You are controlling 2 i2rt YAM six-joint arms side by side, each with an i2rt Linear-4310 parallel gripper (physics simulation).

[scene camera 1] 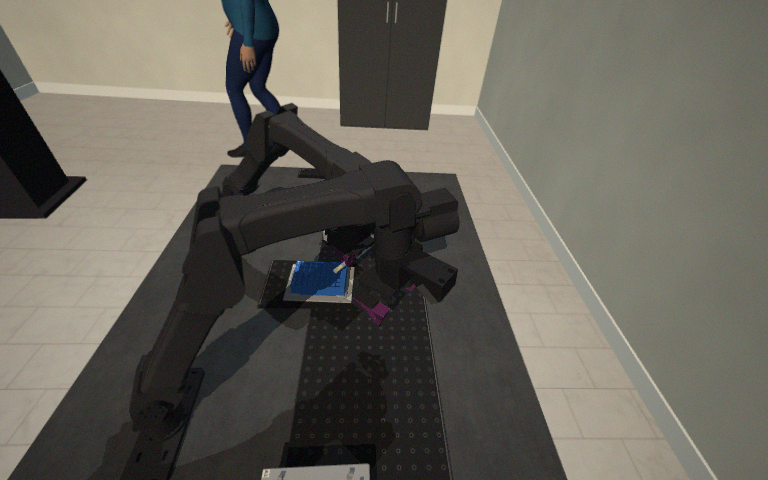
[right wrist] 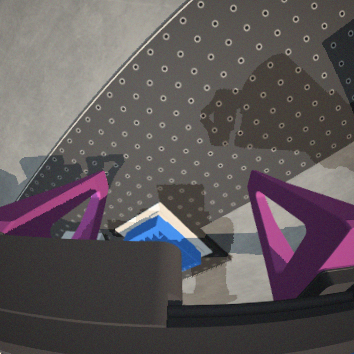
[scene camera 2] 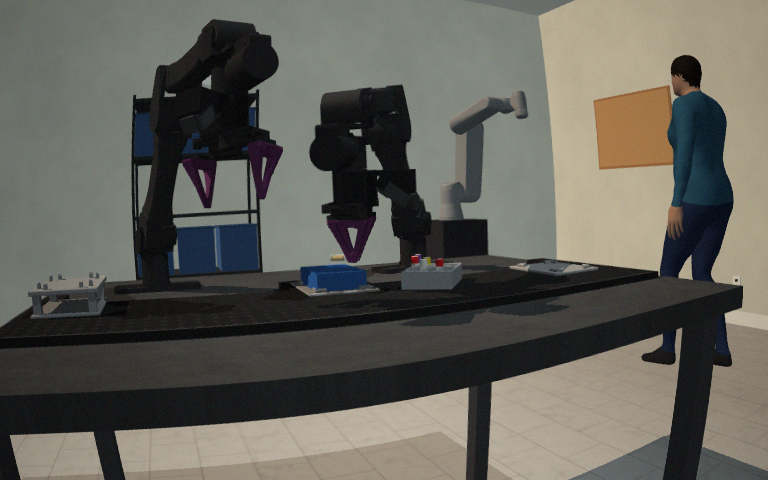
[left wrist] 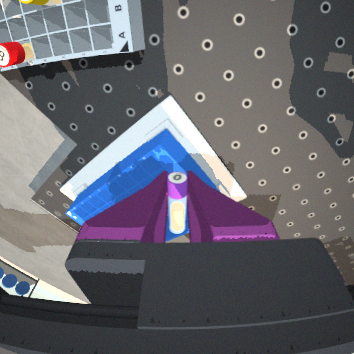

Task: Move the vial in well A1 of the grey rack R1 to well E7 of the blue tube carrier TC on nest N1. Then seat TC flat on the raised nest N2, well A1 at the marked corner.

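My left gripper (scene camera 2: 352,260) (left wrist: 176,178) is shut on the magenta-capped vial (scene camera 1: 339,267) (scene camera 2: 336,257) (left wrist: 177,210), which leans nearly flat between the fingertips, above the carrier and clear of it. The blue carrier TC (scene camera 1: 317,280) (scene camera 2: 339,279) (right wrist: 160,234) sits on the low white nest N1 (scene camera 1: 346,299) (left wrist: 169,107); the fingers hide part of it in the left wrist view. My right gripper (scene camera 2: 235,202) (right wrist: 177,178) is wide open and empty, high up. The grey rack R1 (scene camera 2: 430,278) (left wrist: 136,30) holds several capped vials. The raised nest N2 (scene camera 2: 65,289) (scene camera 1: 317,472) stands bare on its posts.
A flat grey nest plate (scene camera 2: 552,267) lies beyond the rack at the right of scene camera 2. The perforated black board (scene camera 1: 368,362) (right wrist: 170,120) runs under the fixtures. Both arms reach close together over the carrier in scene camera 1. A person (scene camera 2: 699,147) stands beyond the table.
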